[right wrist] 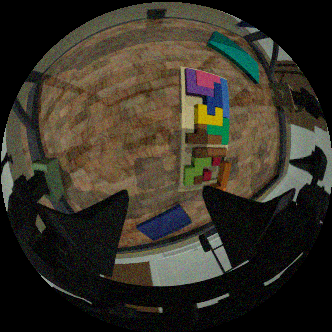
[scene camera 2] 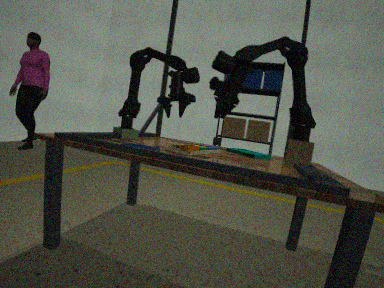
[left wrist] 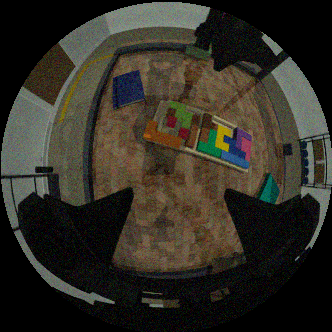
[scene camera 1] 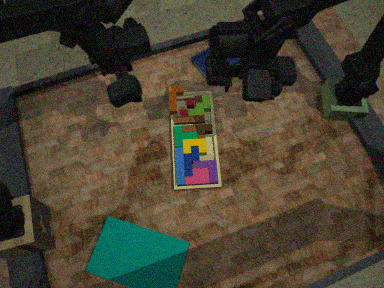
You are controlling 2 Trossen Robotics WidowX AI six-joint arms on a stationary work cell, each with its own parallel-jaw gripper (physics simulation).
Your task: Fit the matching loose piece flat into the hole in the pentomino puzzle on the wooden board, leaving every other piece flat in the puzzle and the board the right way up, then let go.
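Pixels of known places: left gripper, fingertip midpoint: [right wrist: 283, 181] [scene camera 2: 218, 118] [left wrist: 180, 193]; right gripper, fingertip midpoint: [right wrist: 165, 192] [scene camera 2: 174, 117] [left wrist: 214, 63] [scene camera 1: 240, 90]; left arm's base at its link origin: [right wrist: 293, 96] [scene camera 2: 300, 140] [scene camera 1: 7, 223]; right arm's base at its link origin: [right wrist: 40, 181] [scene camera 2: 126, 128] [left wrist: 201, 46] [scene camera 1: 347, 95].
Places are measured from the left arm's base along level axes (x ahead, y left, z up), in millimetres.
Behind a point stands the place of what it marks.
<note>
The wooden board [scene camera 1: 197, 187] {x 403, y -6, z -100 mm} [left wrist: 217, 161] {x 371, y 101, z -112 mm} lies on the table. Its puzzle half holds flat-looking coloured pieces, with a cream gap [scene camera 1: 210, 150] {x 464, y 79, z -110 mm} [right wrist: 188, 114] {x 466, y 89, z -110 mm} beside the yellow piece [scene camera 1: 194, 145] {x 427, y 97, z -91 mm} [right wrist: 207, 115] {x 435, y 96, z -91 mm}. The other half holds a lime piece [scene camera 1: 199, 107] {x 471, y 197, z -90 mm} [right wrist: 196, 170] {x 477, y 200, z -91 mm}, crimson parts [scene camera 1: 190, 102] {x 453, y 218, z -91 mm} [left wrist: 171, 121] {x 450, y 220, z -90 mm}, brown pieces and an orange piece [scene camera 1: 173, 100] {x 411, y 231, z -81 mm} [left wrist: 162, 139] {x 405, y 237, z -81 mm} [right wrist: 225, 175] {x 409, y 230, z -81 mm} over its outer edge. My left gripper [left wrist: 180, 193] {x 325, y 219, z 41 mm} is open and empty above the table, near the board. My right gripper [scene camera 2: 175, 115] {x 552, y 149, z 23 mm} [right wrist: 165, 192] {x 552, y 149, z 23 mm} is open and empty, high beside the orange piece's end. Small seating details are blurred.
A teal slab [scene camera 1: 137, 247] {x 234, y -102, z -97 mm} [left wrist: 270, 190] {x 287, y -141, z -98 mm} [right wrist: 235, 57] {x 267, y -89, z -98 mm} lies beyond the board's puzzle end. A blue flat object [scene camera 1: 199, 60] {x 521, y 354, z -104 mm} [left wrist: 129, 89] {x 558, y 336, z -104 mm} [right wrist: 165, 222] {x 572, y 335, z -104 mm} lies near the table edge, partly under my right arm in scene camera 1. A green block [scene camera 1: 327, 102] {x 804, y 112, z -85 mm} stands under my right arm's base.
</note>
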